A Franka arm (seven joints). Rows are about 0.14 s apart.
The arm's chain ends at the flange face. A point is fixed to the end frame.
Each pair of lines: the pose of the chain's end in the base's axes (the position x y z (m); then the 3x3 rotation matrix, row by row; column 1 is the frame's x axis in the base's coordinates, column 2 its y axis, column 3 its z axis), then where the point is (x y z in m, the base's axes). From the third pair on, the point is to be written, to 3 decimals.
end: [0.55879 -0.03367 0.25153], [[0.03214 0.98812 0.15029], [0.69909 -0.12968 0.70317], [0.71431 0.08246 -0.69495]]
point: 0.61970 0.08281 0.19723
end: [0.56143 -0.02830 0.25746], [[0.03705 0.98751 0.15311], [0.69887 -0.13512 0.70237], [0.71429 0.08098 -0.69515]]
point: 0.62290 0.08785 0.20307
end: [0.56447 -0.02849 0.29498], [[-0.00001 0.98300 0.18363], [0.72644 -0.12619 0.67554], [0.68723 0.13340 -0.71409]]
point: 0.628 0.086 0.239
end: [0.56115 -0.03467 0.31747], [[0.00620 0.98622 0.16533], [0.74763 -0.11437 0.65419], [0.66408 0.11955 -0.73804]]
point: 0.623 0.078 0.257
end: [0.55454 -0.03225 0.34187], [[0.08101 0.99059 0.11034], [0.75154 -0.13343 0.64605], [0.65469 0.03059 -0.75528]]
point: 0.613 0.079 0.275
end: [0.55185 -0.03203 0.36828], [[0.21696 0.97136 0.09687], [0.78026 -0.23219 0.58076], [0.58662 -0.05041 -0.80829]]
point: 0.613 0.068 0.288
